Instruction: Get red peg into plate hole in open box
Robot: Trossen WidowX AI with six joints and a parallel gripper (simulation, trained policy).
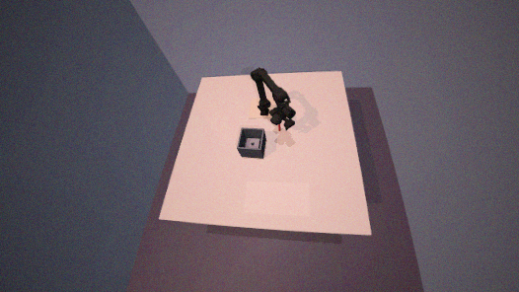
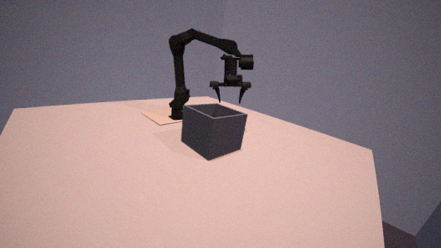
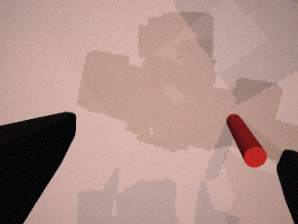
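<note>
My gripper tip is 80 mm above the red peg, 50 mm past it and 20 mm to the left of it. Also, from my gripper tip: pale plate (190 mm to the right, 120 mm ahead, 80 mm below).
</note>
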